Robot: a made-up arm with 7 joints. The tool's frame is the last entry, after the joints. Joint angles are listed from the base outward.
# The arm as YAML. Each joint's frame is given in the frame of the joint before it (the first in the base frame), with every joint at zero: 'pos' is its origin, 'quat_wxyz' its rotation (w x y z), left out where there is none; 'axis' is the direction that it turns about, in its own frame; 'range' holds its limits. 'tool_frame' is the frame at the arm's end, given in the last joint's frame.
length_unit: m
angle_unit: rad
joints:
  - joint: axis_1
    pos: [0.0, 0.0, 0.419]
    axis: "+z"
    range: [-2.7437, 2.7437]
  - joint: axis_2
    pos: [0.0, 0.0, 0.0]
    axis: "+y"
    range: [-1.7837, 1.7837]
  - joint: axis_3
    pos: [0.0, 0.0, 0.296]
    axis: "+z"
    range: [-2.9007, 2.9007]
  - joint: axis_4
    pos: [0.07, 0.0, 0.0]
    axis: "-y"
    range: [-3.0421, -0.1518]
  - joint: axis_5
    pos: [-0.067, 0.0, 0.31]
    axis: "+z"
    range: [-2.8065, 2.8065]
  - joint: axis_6
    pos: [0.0, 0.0, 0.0]
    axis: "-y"
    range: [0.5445, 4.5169]
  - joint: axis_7
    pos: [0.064, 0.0, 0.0]
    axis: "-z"
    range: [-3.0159, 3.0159]
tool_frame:
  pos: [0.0, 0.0, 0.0]
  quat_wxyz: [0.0, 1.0, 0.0, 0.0]
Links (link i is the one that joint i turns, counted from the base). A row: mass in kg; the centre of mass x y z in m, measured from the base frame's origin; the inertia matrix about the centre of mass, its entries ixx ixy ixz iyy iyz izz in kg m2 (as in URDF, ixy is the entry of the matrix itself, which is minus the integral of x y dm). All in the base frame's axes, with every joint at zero. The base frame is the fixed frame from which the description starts. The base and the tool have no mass.
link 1: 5; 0.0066 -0.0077 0.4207; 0.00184 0 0 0.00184 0 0.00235
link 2: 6.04; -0.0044 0.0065 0.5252; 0.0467 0 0 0.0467 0 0.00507
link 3: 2.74; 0.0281 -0.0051 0.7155; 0.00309 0 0 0.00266 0 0.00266
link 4: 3.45; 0.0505 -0.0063 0.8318; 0.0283 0 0.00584 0.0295 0 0.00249
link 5: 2.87; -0.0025 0.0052 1.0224; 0.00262 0 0 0.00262 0 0.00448
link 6: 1.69; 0.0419 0.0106 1.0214; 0.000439 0 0 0.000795 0 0.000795
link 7: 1.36; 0.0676 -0.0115 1.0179; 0.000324 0 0 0.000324 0 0.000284
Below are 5 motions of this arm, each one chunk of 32 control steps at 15 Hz.
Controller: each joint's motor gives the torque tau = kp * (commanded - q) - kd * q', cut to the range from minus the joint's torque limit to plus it. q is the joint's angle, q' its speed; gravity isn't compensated. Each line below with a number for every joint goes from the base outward.
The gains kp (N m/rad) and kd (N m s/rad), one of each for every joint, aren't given. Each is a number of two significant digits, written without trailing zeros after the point. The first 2 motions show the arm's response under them.
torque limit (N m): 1.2 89 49 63 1.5 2.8 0.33
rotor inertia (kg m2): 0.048 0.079 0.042 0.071 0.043 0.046 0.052
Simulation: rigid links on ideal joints. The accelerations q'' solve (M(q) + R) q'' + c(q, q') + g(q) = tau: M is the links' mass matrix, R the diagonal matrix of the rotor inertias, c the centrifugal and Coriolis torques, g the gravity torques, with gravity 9.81 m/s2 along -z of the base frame. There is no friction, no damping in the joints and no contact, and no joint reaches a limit. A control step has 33 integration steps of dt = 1/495 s. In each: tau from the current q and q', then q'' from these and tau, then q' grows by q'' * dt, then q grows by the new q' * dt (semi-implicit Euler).
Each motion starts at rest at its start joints. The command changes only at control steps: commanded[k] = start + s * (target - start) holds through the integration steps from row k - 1 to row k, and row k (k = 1, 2, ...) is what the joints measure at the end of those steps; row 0 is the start. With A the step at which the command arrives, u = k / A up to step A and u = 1 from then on. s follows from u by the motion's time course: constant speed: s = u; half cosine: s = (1 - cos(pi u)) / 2; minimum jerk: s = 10 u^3 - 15 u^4 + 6 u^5; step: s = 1 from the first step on.
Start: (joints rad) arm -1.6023 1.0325 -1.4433 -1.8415 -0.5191 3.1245 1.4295
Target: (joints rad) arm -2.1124 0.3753 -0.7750 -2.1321 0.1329 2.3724 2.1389
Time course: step
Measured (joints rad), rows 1 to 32:
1: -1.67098 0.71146 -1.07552 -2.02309 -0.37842 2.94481 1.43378
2: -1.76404 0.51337 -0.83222 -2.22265 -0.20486 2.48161 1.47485
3: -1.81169 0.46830 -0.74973 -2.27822 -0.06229 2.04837 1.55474
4: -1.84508 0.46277 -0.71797 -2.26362 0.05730 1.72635 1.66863
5: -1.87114 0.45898 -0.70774 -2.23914 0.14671 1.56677 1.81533
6: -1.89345 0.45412 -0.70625 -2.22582 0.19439 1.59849 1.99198
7: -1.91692 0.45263 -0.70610 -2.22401 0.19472 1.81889 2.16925
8: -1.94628 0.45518 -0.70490 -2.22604 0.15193 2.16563 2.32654
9: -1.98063 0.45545 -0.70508 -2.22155 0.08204 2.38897 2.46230
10: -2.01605 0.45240 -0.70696 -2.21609 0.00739 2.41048 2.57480
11: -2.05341 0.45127 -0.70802 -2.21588 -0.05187 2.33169 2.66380
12: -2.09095 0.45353 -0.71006 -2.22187 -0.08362 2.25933 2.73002
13: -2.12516 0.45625 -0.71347 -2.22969 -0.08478 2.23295 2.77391
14: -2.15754 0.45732 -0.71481 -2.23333 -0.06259 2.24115 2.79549
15: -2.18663 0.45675 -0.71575 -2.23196 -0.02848 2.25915 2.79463
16: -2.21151 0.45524 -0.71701 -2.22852 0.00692 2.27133 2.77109
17: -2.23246 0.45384 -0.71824 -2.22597 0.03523 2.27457 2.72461
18: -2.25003 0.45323 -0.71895 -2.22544 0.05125 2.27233 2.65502
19: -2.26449 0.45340 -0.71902 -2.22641 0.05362 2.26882 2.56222
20: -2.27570 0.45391 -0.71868 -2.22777 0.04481 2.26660 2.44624
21: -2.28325 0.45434 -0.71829 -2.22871 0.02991 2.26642 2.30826
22: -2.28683 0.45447 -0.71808 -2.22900 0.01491 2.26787 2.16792
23: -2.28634 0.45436 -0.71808 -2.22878 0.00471 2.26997 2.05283
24: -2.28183 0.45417 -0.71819 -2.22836 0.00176 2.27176 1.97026
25: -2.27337 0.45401 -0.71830 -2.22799 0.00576 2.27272 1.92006
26: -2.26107 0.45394 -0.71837 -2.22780 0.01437 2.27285 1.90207
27: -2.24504 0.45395 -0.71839 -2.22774 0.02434 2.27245 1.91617
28: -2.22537 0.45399 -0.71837 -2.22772 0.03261 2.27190 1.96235
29: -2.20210 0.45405 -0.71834 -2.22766 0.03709 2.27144 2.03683
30: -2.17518 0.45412 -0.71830 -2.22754 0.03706 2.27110 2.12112
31: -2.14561 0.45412 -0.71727 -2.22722 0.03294 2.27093 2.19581
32: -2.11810 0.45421 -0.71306 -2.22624 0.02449 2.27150 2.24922
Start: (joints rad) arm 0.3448 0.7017 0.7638 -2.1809 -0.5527 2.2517 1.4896
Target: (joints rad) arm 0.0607 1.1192 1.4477 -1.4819 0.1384 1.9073 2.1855
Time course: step
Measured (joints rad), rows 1 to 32:
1: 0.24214 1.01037 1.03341 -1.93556 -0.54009 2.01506 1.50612
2: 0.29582 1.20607 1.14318 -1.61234 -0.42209 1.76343 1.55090
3: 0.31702 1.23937 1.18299 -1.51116 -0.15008 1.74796 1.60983
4: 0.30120 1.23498 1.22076 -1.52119 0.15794 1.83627 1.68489
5: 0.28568 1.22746 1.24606 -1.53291 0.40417 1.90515 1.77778
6: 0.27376 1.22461 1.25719 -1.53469 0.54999 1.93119 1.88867
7: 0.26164 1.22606 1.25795 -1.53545 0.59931 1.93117 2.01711
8: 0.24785 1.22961 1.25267 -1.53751 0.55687 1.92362 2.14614
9: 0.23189 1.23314 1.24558 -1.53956 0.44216 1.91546 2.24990
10: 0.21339 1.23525 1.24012 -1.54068 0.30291 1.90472 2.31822
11: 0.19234 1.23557 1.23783 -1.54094 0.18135 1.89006 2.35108
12: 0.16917 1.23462 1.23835 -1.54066 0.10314 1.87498 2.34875
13: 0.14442 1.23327 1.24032 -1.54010 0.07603 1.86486 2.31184
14: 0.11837 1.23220 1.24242 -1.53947 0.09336 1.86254 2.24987
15: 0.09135 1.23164 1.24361 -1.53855 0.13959 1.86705 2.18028
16: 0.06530 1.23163 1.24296 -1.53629 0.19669 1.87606 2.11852
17: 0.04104 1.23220 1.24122 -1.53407 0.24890 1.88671 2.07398
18: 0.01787 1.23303 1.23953 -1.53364 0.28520 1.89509 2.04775
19: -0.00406 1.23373 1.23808 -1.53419 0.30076 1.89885 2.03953
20: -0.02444 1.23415 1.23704 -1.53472 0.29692 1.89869 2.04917
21: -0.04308 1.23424 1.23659 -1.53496 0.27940 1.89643 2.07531
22: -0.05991 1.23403 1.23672 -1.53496 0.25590 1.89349 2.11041
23: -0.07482 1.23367 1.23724 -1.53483 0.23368 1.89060 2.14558
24: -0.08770 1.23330 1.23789 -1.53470 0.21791 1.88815 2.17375
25: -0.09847 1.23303 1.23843 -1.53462 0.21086 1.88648 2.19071
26: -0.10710 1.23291 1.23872 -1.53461 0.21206 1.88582 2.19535
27: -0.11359 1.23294 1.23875 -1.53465 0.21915 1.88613 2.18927
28: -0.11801 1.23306 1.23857 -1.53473 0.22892 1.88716 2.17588
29: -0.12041 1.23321 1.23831 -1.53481 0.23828 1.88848 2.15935
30: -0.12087 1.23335 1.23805 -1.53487 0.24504 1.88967 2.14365
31: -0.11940 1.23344 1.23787 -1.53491 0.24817 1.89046 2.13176
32: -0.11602 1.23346 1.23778 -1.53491 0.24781 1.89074 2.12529
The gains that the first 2 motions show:
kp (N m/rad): 48 420 130 170 3.8 12 2.8
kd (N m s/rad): 3.3 25 12 10 0.2 0.62 0.18
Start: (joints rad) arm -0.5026 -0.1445 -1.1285 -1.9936 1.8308 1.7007 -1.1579
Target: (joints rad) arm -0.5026 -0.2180 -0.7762 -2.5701 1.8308 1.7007 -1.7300
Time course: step
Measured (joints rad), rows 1 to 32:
1: -0.66083 -0.20847 -0.95129 -2.24512 1.80576 1.67880 -1.19161
2: -0.74753 -0.19936 -0.88561 -2.59543 1.79259 1.67680 -1.26231
3: -0.76489 -0.17245 -0.85364 -2.79355 1.83319 1.75108 -1.34570
4: -0.73714 -0.17754 -0.83156 -2.80820 1.92204 1.81547 -1.43502
5: -0.69343 -0.18903 -0.81985 -2.72831 2.00748 1.81148 -1.53860
6: -0.64689 -0.19687 -0.81314 -2.65562 2.03817 1.75758 -1.65559
7: -0.59643 -0.20066 -0.80948 -2.63047 2.00820 1.70988 -1.76271
8: -0.54127 -0.19943 -0.80595 -2.64152 1.94410 1.70190 -1.84024
9: -0.49155 -0.19501 -0.79915 -2.66318 1.87681 1.71827 -1.88162
10: -0.44473 -0.19204 -0.79580 -2.67730 1.83016 1.73376 -1.88399
11: -0.40387 -0.19152 -0.79403 -2.67960 1.81420 1.73624 -1.84765
12: -0.37093 -0.19226 -0.79289 -2.67517 1.82495 1.72904 -1.78488
13: -0.34632 -0.19307 -0.79219 -2.67055 1.85099 1.72181 -1.71526
14: -0.33001 -0.19341 -0.79186 -2.66890 1.88007 1.72037 -1.65556
15: -0.32216 -0.19333 -0.79180 -2.66983 1.90305 1.72410 -1.61500
16: -0.32311 -0.19309 -0.79187 -2.67151 1.91530 1.72906 -1.59472
17: -0.33313 -0.19293 -0.79193 -2.67254 1.91639 1.73194 -1.59480
18: -0.35224 -0.19291 -0.79194 -2.67255 1.90892 1.73186 -1.61459
19: -0.38030 -0.19296 -0.79192 -2.67188 1.89703 1.72995 -1.64756
20: -0.41713 -0.19302 -0.79190 -2.67106 1.88499 1.72778 -1.68390
21: -0.46053 -0.19316 -0.79329 -2.67034 1.87625 1.72681 -1.71510
22: -0.49832 -0.19401 -0.79979 -2.66962 1.87412 1.73164 -1.73569
23: -0.52900 -0.19486 -0.80486 -2.66940 1.87968 1.74010 -1.74360
24: -0.55376 -0.19521 -0.80725 -2.66982 1.89019 1.74500 -1.73973
25: -0.57139 -0.19531 -0.80836 -2.67046 1.90181 1.74540 -1.72728
26: -0.58100 -0.19535 -0.80885 -2.67092 1.91099 1.74408 -1.71069
27: -0.58211 -0.19538 -0.80906 -2.67105 1.91555 1.74331 -1.69444
28: -0.57452 -0.19541 -0.80915 -2.67095 1.91514 1.74348 -1.68201
29: -0.55822 -0.19542 -0.80919 -2.67076 1.91099 1.74388 -1.67534
30: -0.53470 -0.19532 -0.80823 -2.67059 1.90506 1.74350 -1.67468
31: -0.51198 -0.19471 -0.80389 -2.67066 1.89840 1.73943 -1.67879
32: -0.49418 -0.19396 -0.79885 -2.67094 1.89154 1.73238 -1.68557

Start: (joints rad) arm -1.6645 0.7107 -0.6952 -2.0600 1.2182 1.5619 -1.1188
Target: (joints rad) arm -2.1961 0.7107 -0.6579 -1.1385 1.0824 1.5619 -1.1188
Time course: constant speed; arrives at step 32
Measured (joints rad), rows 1 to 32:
1: -1.67842 0.74553 -0.67425 -2.05731 1.21840 1.55829 -1.11981
2: -1.70144 0.79316 -0.63303 -2.06760 1.21035 1.53664 -1.12314
3: -1.71956 0.82310 -0.59846 -2.07350 1.18814 1.49953 -1.12654
4: -1.73008 0.83278 -0.58041 -2.05800 1.15593 1.47254 -1.12838
5: -1.73512 0.82926 -0.57637 -2.02235 1.12508 1.47196 -1.12897
6: -1.73832 0.82098 -0.57961 -1.97913 1.10692 1.49115 -1.12942
7: -1.74182 0.81398 -0.58525 -1.94012 1.10582 1.51187 -1.13024
8: -1.74799 0.81095 -0.58898 -1.90940 1.11791 1.52092 -1.13101
9: -1.75829 0.81210 -0.58901 -1.88498 1.13468 1.51672 -1.13098
10: -1.77270 0.81587 -0.58607 -1.86317 1.14747 1.50616 -1.12972
11: -1.79029 0.82018 -0.58204 -1.84094 1.15071 1.49701 -1.12727
12: -1.81011 0.82351 -0.57854 -1.81673 1.14335 1.49276 -1.12413
13: -1.83164 0.82537 -0.57635 -1.79041 1.12832 1.49256 -1.12098
14: -1.85472 0.82607 -0.57541 -1.76271 1.11060 1.49377 -1.11845
15: -1.87907 0.82629 -0.57554 -1.73472 1.09495 1.49446 -1.11691
16: -1.90414 0.82660 -0.57638 -1.70726 1.08431 1.49426 -1.11636
17: -1.92942 0.82726 -0.57741 -1.68053 1.07927 1.49350 -1.11649
18: -1.95441 0.82828 -0.57821 -1.65427 1.07841 1.49247 -1.11687
19: -1.97858 0.82952 -0.57867 -1.62816 1.07937 1.49135 -1.11705
20: -2.00143 0.83078 -0.57882 -1.60194 1.07976 1.49023 -1.11676
21: -2.02262 0.83195 -0.57870 -1.57543 1.07797 1.48908 -1.11589
22: -2.04201 0.83297 -0.57833 -1.54859 1.07342 1.48780 -1.11452
23: -2.05955 0.83388 -0.57779 -1.52149 1.06650 1.48631 -1.11286
24: -2.07532 0.83473 -0.57709 -1.49422 1.05820 1.48458 -1.11117
25: -2.08956 0.83557 -0.57616 -1.46682 1.04965 1.48264 -1.10968
26: -2.10262 0.83643 -0.57501 -1.43931 1.04175 1.48050 -1.10854
27: -2.11483 0.83733 -0.57371 -1.41174 1.03498 1.47825 -1.10781
28: -2.12658 0.83824 -0.57235 -1.38411 1.02938 1.47602 -1.10746
29: -2.13821 0.83915 -0.57101 -1.35640 1.02463 1.47389 -1.10735
30: -2.15009 0.84002 -0.56976 -1.32862 1.02026 1.47188 -1.10734
31: -2.16250 0.84084 -0.56868 -1.30077 1.01582 1.47000 -1.10729
32: -2.17569 0.84159 -0.56781 -1.27284 1.01102 1.46822 -1.10709

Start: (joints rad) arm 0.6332 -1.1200 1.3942 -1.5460 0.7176 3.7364 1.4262
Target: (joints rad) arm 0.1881 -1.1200 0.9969 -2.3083 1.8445 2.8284 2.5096
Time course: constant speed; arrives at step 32
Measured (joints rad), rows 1 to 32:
1: 0.63509 -1.15026 1.41254 -1.57796 0.72624 3.73748 1.42983
2: 0.63115 -1.19091 1.47683 -1.61723 0.72101 3.73885 1.44504
3: 0.62338 -1.22324 1.54540 -1.64851 0.66998 3.72328 1.47799
4: 0.61732 -1.24074 1.59002 -1.67646 0.57578 3.68768 1.52837
5: 0.61435 -1.24396 1.60291 -1.70218 0.46204 3.64107 1.59044
6: 0.61300 -1.23763 1.58957 -1.72493 0.33695 3.59466 1.65576
7: 0.61141 -1.22762 1.56157 -1.74587 0.20728 3.55514 1.71629
8: 0.60813 -1.21849 1.53043 -1.76741 0.08222 3.52330 1.76669
9: 0.60199 -1.21241 1.50387 -1.79076 -0.03242 3.49587 1.80519
10: 0.59220 -1.20953 1.48474 -1.81549 -0.13628 3.46873 1.83337
11: 0.57856 -1.20882 1.47214 -1.84061 -0.23287 3.43942 1.85500
12: 0.56136 -1.20898 1.46331 -1.86553 -0.32643 3.40791 1.87462
13: 0.54102 -1.20902 1.45539 -1.89012 -0.41955 3.37571 1.89618
14: 0.51777 -1.20845 1.44648 -1.91451 -0.51194 3.34442 1.92225
15: 0.49158 -1.20721 1.43581 -1.93887 -0.60064 3.31479 1.95375
16: 0.46218 -1.20550 1.42351 -1.96330 -0.68085 3.28666 1.99012
17: 0.42964 -1.20349 1.41005 -1.98818 -0.74716 3.25914 2.02983
18: 0.39591 -1.20120 1.39569 -2.01440 -0.79521 3.23069 2.07094
19: 0.36285 -1.19874 1.38072 -2.04138 -0.82285 3.20140 2.11160
20: 0.33107 -1.19641 1.36561 -2.06778 -0.82949 3.17273 2.15044
21: 0.30055 -1.19438 1.35079 -2.09308 -0.81531 3.14548 2.18672
22: 0.27170 -1.19262 1.33640 -2.11787 -0.78160 3.11883 2.22031
23: 0.24501 -1.19100 1.32232 -2.14262 -0.73118 3.09166 2.25164
24: 0.22082 -1.18945 1.30836 -2.16746 -0.66793 3.06341 2.28139
25: 0.19937 -1.18790 1.29429 -2.19235 -0.59612 3.03408 2.31029
26: 0.18088 -1.18631 1.27999 -2.21730 -0.51969 3.00388 2.33895
27: 0.16551 -1.18468 1.26538 -2.24232 -0.44179 2.97301 2.36773
28: 0.15339 -1.18303 1.25052 -2.26746 -0.36460 2.94155 2.39678
29: 0.14466 -1.18136 1.23545 -2.29271 -0.28925 2.90951 2.42605
30: 0.13943 -1.17971 1.22026 -2.31805 -0.21583 2.87692 2.45540
31: 0.13785 -1.17807 1.20500 -2.34347 -0.14348 2.84380 2.48465
32: 0.14009 -1.17646 1.18968 -2.36893 -0.07043 2.81018 2.51366

